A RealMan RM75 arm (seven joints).
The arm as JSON. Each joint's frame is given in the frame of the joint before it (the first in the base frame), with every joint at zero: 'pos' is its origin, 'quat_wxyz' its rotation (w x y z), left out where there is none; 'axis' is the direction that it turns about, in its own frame. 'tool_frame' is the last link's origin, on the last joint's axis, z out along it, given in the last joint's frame.
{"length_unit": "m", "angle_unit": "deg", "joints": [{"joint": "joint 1", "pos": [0.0, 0.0, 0.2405], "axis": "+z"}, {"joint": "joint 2", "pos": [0.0, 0.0, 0.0], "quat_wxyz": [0.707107, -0.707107, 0.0, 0.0], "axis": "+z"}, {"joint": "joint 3", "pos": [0.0, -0.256, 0.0], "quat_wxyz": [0.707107, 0.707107, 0.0, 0.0], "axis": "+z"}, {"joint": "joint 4", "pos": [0.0, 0.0, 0.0], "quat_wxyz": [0.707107, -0.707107, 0.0, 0.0], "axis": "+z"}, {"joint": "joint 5", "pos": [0.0, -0.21, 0.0], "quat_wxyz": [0.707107, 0.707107, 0.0, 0.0], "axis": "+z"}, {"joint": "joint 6", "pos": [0.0, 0.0, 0.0], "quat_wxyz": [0.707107, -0.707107, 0.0, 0.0], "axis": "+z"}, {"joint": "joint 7", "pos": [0.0, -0.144, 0.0], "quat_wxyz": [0.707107, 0.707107, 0.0, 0.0], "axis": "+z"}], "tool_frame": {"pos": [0.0, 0.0, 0.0]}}
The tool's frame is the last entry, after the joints.
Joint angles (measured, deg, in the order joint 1, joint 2, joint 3, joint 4, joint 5, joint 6, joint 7), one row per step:
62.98, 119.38, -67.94, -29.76, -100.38, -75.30, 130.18
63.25, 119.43, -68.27, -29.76, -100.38, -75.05, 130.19
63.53, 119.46, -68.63, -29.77, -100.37, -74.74, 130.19
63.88, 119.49, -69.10, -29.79, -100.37, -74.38, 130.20
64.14, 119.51, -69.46, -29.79, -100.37, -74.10, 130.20
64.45, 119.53, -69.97, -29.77, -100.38, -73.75, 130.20
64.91, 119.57, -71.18, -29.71, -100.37, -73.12, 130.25
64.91, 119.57, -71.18, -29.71, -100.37, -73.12, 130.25
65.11, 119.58, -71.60, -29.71, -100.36, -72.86, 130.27
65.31, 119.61, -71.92, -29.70, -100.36, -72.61, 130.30
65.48, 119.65, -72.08, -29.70, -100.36, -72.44, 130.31
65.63, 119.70, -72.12, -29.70, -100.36, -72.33, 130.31
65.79, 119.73, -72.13, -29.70, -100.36, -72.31, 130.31
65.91, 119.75, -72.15, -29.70, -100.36, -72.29, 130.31
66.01, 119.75, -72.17, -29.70, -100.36, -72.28, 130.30
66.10, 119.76, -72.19, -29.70, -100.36, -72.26, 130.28
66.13, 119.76, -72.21, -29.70, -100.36, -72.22, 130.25
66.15, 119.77, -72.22, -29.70, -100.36, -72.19, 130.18
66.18, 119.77, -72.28, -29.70, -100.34, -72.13, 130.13
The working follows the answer.
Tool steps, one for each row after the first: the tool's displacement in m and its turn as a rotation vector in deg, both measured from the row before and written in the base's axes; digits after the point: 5 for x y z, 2 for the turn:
-0.00170, -0.00002, -0.00107, 0.05, -0.25, 0.33
-0.00174, 0.00018, -0.00098, 0.13, -0.28, 0.35
-0.00214, 0.00015, -0.00121, 0.13, -0.37, 0.46
-0.00151, 0.00011, -0.00093, 0.11, -0.29, 0.34
-0.00162, 0.00002, -0.00131, 0.11, -0.42, 0.42
-0.00190, -0.00059, -0.00302, 0.06, -0.97, 0.74
0.00000, 0.00000, 0.00000, 0.00, 0.00, 0.00
-0.00101, -0.00005, -0.00097, 0.07, -0.32, 0.30
-0.00110, -0.00001, -0.00091, 0.08, -0.25, 0.24
-0.00111, 0.00002, -0.00061, 0.06, -0.11, 0.18
-0.00112, 0.00002, -0.00042, 0.04, -0.01, 0.13
-0.00118, -0.00005, -0.00022, -0.01, 0.00, 0.16
-0.00087, -0.00004, -0.00017, -0.01, -0.01, 0.12
-0.00068, 0.00003, -0.00004, 0.01, -0.02, 0.12
-0.00063, 0.00000, -0.00011, 0.01, -0.01, 0.11
-0.00019, 0.00008, -0.00004, 0.04, -0.02, 0.06
-0.00015, 0.00001, -0.00009, 0.04, 0.00, 0.08
-0.00019, 0.00006, -0.00011, 0.05, -0.03, 0.08

Tool pose at each row, in the base's axes (x y z in m, rotation vector in deg; rounded; the steps above come from the unrounded poses):
0.04223, 0.40128, -0.07393, 156.30, -64.24, -30.39
0.04053, 0.40126, -0.07500, 156.63, -63.83, -30.05
0.03880, 0.40144, -0.07598, 157.03, -63.40, -29.73
0.03666, 0.40159, -0.07719, 157.54, -62.83, -29.28
0.03514, 0.40171, -0.07812, 157.93, -62.42, -28.93
0.03352, 0.40173, -0.07943, 158.42, -61.91, -28.38
0.03162, 0.40114, -0.08245, 159.29, -61.04, -27.04
0.03162, 0.40114, -0.08245, 159.29, -61.04, -27.04
0.03061, 0.40109, -0.08341, 159.65, -60.68, -26.62
0.02951, 0.40109, -0.08432, 159.94, -60.39, -26.31
0.02840, 0.40111, -0.08493, 160.13, -60.15, -26.18
0.02727, 0.40112, -0.08535, 160.23, -59.96, -26.18
0.02609, 0.40107, -0.08557, 160.28, -59.73, -26.16
0.02523, 0.40104, -0.08575, 160.33, -59.56, -26.13
0.02455, 0.40107, -0.08579, 160.39, -59.39, -26.10
0.02392, 0.40107, -0.08590, 160.44, -59.23, -26.07
0.02373, 0.40115, -0.08594, 160.51, -59.16, -26.07
0.02357, 0.40116, -0.08603, 160.58, -59.04, -26.08
0.02338, 0.40122, -0.08614, 160.67, -58.93, -26.07

